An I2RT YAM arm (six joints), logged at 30 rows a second.
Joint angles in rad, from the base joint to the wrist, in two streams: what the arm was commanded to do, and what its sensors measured. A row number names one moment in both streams.
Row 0, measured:
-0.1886, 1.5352, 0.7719, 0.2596, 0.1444, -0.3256
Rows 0 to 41, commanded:
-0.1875, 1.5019, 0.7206, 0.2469, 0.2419, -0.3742
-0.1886, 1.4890, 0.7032, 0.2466, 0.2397, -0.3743
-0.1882, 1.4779, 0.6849, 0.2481, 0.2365, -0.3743
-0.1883, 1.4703, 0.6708, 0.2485, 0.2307, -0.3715
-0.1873, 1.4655, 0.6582, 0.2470, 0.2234, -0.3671
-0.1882, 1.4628, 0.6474, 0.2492, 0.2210, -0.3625
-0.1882, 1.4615, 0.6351, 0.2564, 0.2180, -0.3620
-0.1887, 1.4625, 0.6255, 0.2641, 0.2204, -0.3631
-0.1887, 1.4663, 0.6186, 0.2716, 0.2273, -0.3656
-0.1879, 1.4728, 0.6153, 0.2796, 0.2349, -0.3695
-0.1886, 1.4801, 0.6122, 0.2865, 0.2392, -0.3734
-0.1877, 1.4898, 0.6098, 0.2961, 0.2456, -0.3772
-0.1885, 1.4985, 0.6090, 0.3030, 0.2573, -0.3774
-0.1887, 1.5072, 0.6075, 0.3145, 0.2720, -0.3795
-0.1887, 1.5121, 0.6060, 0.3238, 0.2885, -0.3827
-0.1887, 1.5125, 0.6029, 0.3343, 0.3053, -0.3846
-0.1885, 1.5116, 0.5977, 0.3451, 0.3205, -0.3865
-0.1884, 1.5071, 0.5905, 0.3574, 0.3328, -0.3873
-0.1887, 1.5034, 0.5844, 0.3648, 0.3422, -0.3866
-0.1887, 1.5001, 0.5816, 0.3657, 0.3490, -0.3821
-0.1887, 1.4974, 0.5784, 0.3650, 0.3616, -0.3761
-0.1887, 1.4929, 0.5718, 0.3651, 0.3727, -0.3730
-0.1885, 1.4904, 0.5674, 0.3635, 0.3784, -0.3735
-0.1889, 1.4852, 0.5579, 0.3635, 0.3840, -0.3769
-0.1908, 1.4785, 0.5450, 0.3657, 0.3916, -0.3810
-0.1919, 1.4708, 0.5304, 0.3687, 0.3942, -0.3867
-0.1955, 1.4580, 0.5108, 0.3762, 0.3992, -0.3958
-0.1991, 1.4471, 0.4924, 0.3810, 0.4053, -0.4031
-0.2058, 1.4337, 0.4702, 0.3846, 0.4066, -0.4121
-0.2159, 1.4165, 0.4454, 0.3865, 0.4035, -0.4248
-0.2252, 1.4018, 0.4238, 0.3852, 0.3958, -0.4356
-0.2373, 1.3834, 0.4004, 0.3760, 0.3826, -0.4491
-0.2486, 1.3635, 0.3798, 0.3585, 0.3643, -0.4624
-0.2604, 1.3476, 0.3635, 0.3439, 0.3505, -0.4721
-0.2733, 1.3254, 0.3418, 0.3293, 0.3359, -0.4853
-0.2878, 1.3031, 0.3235, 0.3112, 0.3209, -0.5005
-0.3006, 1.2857, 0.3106, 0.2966, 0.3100, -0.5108
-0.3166, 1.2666, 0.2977, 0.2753, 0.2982, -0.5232
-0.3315, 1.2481, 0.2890, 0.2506, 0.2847, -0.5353
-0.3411, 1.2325, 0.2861, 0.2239, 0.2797, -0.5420
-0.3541, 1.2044, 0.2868, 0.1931, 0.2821, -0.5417
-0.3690, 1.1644, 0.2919, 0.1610, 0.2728, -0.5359
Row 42, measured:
-0.3454, 1.2182, 0.2893, 0.2649, 0.3004, -0.5068
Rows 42 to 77, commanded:
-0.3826, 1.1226, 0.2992, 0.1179, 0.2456, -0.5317
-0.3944, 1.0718, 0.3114, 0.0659, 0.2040, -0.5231
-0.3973, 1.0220, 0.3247, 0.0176, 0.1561, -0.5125
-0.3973, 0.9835, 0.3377, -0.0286, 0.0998, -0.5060
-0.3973, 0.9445, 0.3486, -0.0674, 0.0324, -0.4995
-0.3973, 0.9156, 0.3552, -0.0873, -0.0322, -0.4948
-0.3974, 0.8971, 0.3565, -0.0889, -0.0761, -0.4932
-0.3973, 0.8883, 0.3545, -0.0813, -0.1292, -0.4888
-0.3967, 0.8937, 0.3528, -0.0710, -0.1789, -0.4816
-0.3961, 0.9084, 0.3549, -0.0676, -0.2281, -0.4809
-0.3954, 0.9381, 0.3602, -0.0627, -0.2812, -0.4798
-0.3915, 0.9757, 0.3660, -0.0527, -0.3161, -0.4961
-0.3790, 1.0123, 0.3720, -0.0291, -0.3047, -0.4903
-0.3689, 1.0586, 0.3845, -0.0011, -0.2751, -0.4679
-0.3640, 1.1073, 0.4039, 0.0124, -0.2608, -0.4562
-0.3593, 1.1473, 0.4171, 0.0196, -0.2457, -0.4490
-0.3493, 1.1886, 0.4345, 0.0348, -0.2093, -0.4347
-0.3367, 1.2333, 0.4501, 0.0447, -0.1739, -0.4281
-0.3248, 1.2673, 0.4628, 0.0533, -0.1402, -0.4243
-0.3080, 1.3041, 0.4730, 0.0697, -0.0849, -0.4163
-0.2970, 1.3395, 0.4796, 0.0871, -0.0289, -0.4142
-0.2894, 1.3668, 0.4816, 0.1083, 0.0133, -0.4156
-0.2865, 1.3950, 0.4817, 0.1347, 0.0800, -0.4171
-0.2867, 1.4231, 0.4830, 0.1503, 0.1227, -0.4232
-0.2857, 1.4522, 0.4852, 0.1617, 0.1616, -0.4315
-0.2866, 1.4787, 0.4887, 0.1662, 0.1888, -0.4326
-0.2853, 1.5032, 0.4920, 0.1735, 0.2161, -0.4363
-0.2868, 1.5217, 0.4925, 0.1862, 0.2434, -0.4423
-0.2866, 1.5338, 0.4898, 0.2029, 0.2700, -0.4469
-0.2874, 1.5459, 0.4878, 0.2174, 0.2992, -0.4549
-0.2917, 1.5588, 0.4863, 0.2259, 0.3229, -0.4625
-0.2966, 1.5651, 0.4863, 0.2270, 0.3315, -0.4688
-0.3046, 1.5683, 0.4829, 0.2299, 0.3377, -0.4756
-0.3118, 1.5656, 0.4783, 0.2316, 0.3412, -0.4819
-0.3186, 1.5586, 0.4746, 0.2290, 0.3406, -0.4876
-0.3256, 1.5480, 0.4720, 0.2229, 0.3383, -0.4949
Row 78, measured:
-0.3111, 1.5520, 0.4854, 0.3504, 0.2512, -0.4641
